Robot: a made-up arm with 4 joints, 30 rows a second.
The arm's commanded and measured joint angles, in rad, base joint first. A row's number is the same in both.
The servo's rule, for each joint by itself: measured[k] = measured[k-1] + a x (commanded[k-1-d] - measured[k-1]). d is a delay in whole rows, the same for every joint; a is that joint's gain. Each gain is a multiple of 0.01, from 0.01 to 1. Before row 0 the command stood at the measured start. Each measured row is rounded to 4 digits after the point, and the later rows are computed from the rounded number. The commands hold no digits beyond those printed.
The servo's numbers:
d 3
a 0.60 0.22 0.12 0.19
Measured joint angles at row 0: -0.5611, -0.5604, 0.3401, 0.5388
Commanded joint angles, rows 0 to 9: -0.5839, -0.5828, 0.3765, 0.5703; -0.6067, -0.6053, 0.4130, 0.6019; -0.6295, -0.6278, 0.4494, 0.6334; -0.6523, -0.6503, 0.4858, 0.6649; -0.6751, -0.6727, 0.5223, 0.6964; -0.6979, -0.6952, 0.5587, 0.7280; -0.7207, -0.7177, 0.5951, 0.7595; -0.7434, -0.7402, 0.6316, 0.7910; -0.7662, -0.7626, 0.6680, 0.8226; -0.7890, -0.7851, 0.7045, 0.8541
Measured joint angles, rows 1 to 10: -0.5611, -0.5604, 0.3401, 0.5388; -0.5611, -0.5604, 0.3401, 0.5388; -0.5611, -0.5604, 0.3401, 0.5388; -0.5748, -0.5653, 0.3445, 0.5448; -0.5939, -0.5741, 0.3527, 0.5556; -0.6153, -0.5859, 0.3643, 0.5704; -0.6375, -0.6001, 0.3789, 0.5884; -0.6601, -0.6161, 0.3961, 0.6089; -0.6828, -0.6335, 0.4156, 0.6315; -0.7055, -0.6520, 0.4371, 0.6558
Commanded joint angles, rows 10 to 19: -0.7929, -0.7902, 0.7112, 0.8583; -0.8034, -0.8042, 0.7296, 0.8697; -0.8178, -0.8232, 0.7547, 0.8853; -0.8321, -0.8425, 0.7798, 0.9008; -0.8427, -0.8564, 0.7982, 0.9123; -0.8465, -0.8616, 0.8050, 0.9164; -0.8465, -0.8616, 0.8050, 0.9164; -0.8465, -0.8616, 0.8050, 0.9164; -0.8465, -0.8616, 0.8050, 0.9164; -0.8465, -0.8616, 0.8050, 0.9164
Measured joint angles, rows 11 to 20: -0.7282, -0.6714, 0.4604, 0.6815; -0.7510, -0.6915, 0.4853, 0.7083; -0.7738, -0.7121, 0.5116, 0.7360; -0.7853, -0.7293, 0.5356, 0.7592; -0.7962, -0.7458, 0.5589, 0.7802; -0.8092, -0.7628, 0.5824, 0.8002; -0.8229, -0.7803, 0.6061, 0.8193; -0.8348, -0.7970, 0.6292, 0.8370; -0.8418, -0.8112, 0.6503, 0.8521; -0.8446, -0.8223, 0.6689, 0.8643
